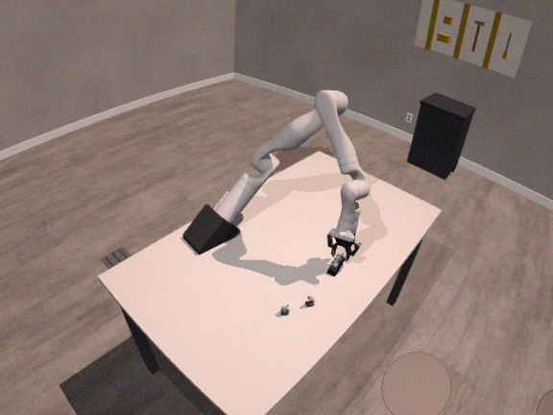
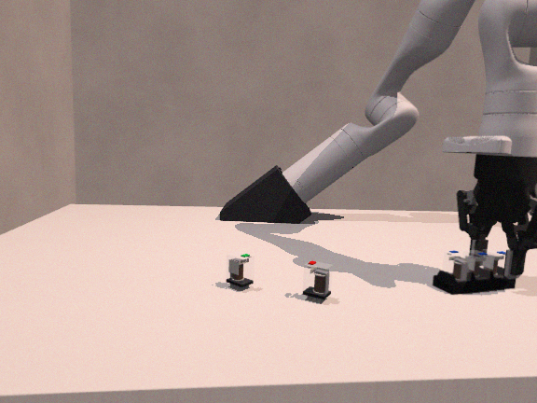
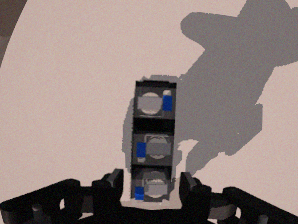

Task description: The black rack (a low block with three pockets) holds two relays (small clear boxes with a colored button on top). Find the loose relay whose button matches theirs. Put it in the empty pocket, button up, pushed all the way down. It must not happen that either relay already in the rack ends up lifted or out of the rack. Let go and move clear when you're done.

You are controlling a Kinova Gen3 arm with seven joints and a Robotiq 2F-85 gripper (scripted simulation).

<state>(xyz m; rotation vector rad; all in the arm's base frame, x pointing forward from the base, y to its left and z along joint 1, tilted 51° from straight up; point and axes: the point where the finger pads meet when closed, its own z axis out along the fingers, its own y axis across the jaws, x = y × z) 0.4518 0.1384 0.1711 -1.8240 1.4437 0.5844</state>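
Now: hand 30 mm to the left of the black rack, 30 mm above it and 10 mm short of it.
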